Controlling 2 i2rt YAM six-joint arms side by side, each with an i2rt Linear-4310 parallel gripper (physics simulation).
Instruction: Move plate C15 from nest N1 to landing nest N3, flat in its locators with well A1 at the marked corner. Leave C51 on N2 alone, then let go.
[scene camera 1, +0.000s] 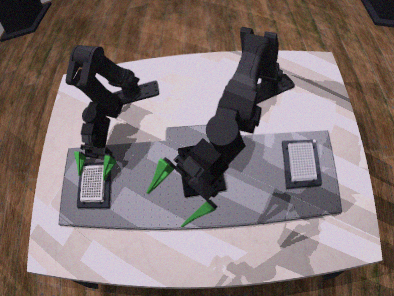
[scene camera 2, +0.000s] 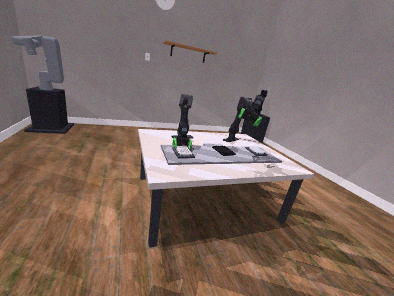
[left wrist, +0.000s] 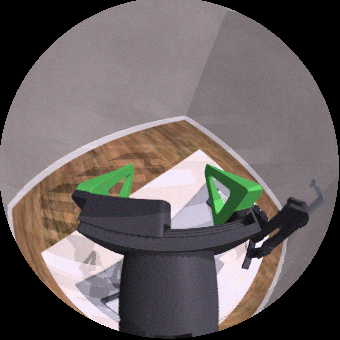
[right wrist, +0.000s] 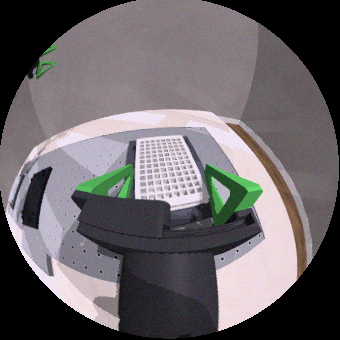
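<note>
A white plate with a coarse square grid (scene camera 1: 92, 185) (scene camera 2: 183, 151) (right wrist: 167, 175) lies in the dark nest (scene camera 1: 93, 205) at the left of scene camera 1. A finer-grid white plate (scene camera 1: 302, 161) (scene camera 2: 257, 150) lies in the right nest (scene camera 1: 286, 162). The middle nest (scene camera 1: 222, 187) (scene camera 2: 224, 150) (right wrist: 37, 197) shows no plate. Labels and well A1 cannot be read. My right gripper (scene camera 1: 92, 177) (scene camera 2: 182, 145) (right wrist: 168, 167) is open, its fingers on either side of the coarse-grid plate near one end. My left gripper (scene camera 1: 165, 209) (scene camera 2: 249, 117) (left wrist: 168, 167) (right wrist: 55, 55) is open and empty, high above the board.
The nests stand on a grey perforated board (scene camera 1: 135, 215) (scene camera 2: 172, 160) on a white table (scene camera 1: 150, 255) (scene camera 2: 225, 172). The left arm (scene camera 1: 227, 125) reaches over the middle nest and partly hides it in scene camera 1. The right arm (scene camera 1: 95, 95) reaches to the left nest.
</note>
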